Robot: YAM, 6 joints.
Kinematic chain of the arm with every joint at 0, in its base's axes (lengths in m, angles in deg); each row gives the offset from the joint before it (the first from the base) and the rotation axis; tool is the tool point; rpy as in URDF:
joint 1: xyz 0 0 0.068 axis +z
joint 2: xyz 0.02 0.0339 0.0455 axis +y
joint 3: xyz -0.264 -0.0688 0 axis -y
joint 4: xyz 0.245 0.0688 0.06 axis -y
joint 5: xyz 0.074 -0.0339 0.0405 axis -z
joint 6: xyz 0.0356 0 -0.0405 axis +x
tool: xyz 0 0 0 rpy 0 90 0
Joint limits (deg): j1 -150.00..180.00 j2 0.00..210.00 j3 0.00..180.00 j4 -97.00..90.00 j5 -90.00..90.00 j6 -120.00..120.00
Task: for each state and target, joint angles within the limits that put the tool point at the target. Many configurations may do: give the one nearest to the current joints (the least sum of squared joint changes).
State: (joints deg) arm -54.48 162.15 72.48 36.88 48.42 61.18
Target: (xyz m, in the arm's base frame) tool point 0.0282 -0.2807 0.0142
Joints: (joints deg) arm -78.07 123.12 34.11 33.23 58.73 61.18
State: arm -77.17 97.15 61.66 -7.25 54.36 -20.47
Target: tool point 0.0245 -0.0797 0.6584
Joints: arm -56.03 64.56 112.83 8.50 42.86 -20.47
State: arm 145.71 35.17 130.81 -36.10 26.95 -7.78
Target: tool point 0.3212 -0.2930 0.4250
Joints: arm 135.47 10.59 138.22 -38.81 27.32 -7.78
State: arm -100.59 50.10 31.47 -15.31 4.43 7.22
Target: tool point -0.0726 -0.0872 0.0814
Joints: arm -126.09 57.20 6.79 -21.45 11.84 7.22
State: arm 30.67 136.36 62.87 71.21 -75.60 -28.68
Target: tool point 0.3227 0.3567 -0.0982
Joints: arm 44.01 171.56 94.54 60.54 -65.22 -28.68
